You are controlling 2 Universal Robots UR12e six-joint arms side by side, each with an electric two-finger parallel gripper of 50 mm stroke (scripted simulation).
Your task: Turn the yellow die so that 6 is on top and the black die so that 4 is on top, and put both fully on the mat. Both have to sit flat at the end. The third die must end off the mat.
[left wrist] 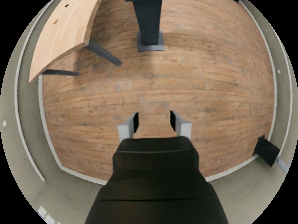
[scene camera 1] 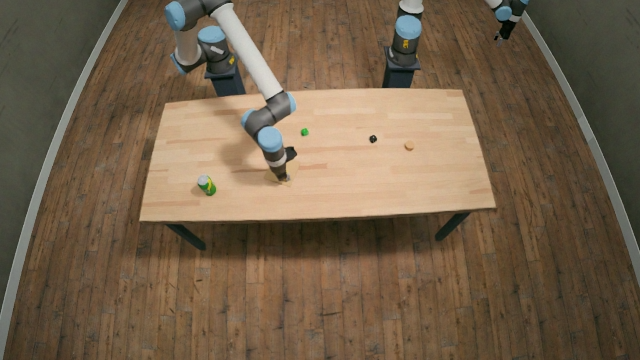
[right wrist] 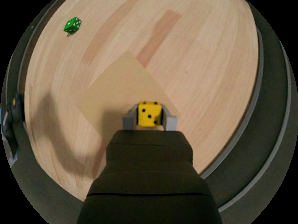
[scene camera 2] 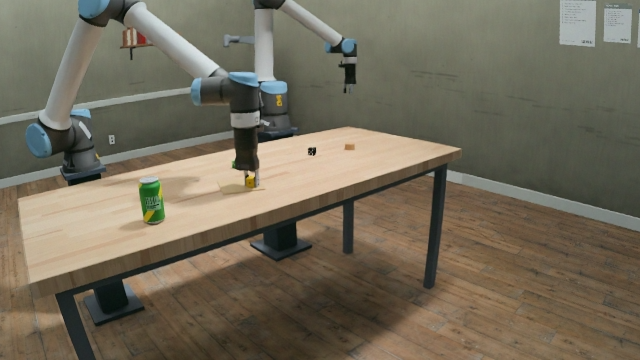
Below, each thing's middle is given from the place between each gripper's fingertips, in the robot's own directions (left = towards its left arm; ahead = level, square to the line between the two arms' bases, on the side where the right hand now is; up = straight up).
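Scene:
The tan mat point(right wrist: 125, 82) is 20 mm to the right of my right hand point(scene camera 2: 252, 185), and it's also 40 mm behind the hand and 20 mm below it.

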